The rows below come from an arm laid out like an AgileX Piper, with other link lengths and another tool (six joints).
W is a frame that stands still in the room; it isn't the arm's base.
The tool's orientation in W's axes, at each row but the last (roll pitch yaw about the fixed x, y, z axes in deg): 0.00 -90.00 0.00; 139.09 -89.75 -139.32; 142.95 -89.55 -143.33; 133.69 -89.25 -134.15; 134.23 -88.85 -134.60; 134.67 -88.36 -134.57; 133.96 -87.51 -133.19; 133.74 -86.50 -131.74; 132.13 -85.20 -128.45; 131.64 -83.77 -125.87; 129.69 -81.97 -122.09; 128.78 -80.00 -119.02
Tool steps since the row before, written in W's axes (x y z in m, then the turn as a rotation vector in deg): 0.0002 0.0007 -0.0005 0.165 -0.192 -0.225; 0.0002 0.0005 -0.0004 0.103 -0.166 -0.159; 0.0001 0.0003 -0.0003 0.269 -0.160 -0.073; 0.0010 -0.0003 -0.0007 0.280 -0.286 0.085; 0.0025 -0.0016 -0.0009 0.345 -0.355 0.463; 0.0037 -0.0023 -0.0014 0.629 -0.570 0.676; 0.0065 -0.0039 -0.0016 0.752 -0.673 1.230; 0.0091 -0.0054 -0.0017 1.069 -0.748 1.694; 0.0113 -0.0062 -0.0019 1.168 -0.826 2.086; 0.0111 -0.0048 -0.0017 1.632 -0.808 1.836; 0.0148 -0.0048 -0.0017 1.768 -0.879 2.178; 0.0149 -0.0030 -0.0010 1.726 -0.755 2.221
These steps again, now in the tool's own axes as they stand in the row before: -0.0005 0.0007 -0.0002 -0.225 -0.192 -0.165; -0.0004 0.0005 -0.0002 -0.159 -0.166 -0.103; -0.0003 0.0003 -0.0001 -0.074 -0.159 -0.270; -0.0007 -0.0003 -0.0010 0.085 -0.283 -0.283; -0.0009 -0.0016 -0.0025 0.463 -0.346 -0.354; -0.0014 -0.0023 -0.0037 0.675 -0.557 -0.642; -0.0017 -0.0040 -0.0064 1.228 -0.645 -0.780; -0.0018 -0.0058 -0.0088 1.681 -0.710 -1.114; -0.0021 -0.0070 -0.0108 2.072 -0.770 -1.229; -0.0020 -0.0060 -0.0104 1.792 -0.820 -1.674; -0.0022 -0.0069 -0.0139 2.129 -0.872 -1.829; -0.0018 -0.0057 -0.0140 2.157 -0.738 -1.813
